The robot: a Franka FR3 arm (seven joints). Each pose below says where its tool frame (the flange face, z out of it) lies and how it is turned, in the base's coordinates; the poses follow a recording.
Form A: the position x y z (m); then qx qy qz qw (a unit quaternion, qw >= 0).
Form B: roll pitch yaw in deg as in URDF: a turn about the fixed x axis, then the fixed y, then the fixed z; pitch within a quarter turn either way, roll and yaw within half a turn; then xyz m. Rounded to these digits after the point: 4 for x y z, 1 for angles.
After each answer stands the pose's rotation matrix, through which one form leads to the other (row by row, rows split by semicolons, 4 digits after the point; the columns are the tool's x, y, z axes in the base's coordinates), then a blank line. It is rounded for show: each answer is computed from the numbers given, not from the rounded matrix.
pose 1, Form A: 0.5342 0.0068 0.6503 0.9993 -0.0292 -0.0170 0.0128
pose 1, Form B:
178.5 1.9 -3.4 0.5342 0.0068 0.6503
0.9977 -0.0579 -0.0347; -0.0588 -0.9980 -0.0246; -0.0332 0.0266 -0.9991

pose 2, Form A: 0.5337 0.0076 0.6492 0.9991 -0.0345 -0.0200 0.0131
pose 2, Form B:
178.4 2.2 -4.0 0.5337 0.0076 0.6492
0.9968 -0.0684 -0.0409; -0.0695 -0.9973 -0.0248; -0.0391 0.0276 -0.9989

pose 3, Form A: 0.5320 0.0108 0.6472 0.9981 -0.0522 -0.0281 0.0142
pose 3, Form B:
178.2 3.1 -6.0 0.5320 0.0108 0.6472
0.9930 -0.1034 -0.0576; -0.1050 -0.9941 -0.0254; -0.0546 0.0313 -0.9980

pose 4, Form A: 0.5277 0.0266 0.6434 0.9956 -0.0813 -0.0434 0.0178
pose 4, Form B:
177.6 4.8 -9.4 0.5277 0.0266 0.6434
0.9830 -0.1603 -0.0893; -0.1634 -0.9861 -0.0284; -0.0835 0.0425 -0.9956

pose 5, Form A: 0.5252 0.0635 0.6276 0.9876 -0.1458 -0.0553 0.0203
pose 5, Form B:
176.8 5.9 -17.0 0.5252 0.0635 0.6276
0.9514 -0.2857 -0.1151; -0.2902 -0.9567 -0.0240; -0.1033 0.0562 -0.9931

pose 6, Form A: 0.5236 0.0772 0.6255 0.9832 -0.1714 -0.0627 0.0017
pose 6, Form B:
178.6 7.0 -19.9 0.5236 0.0772 0.6255
0.9334 -0.3368 -0.1239; -0.3373 -0.9412 0.0182; -0.1227 0.0248 -0.9921

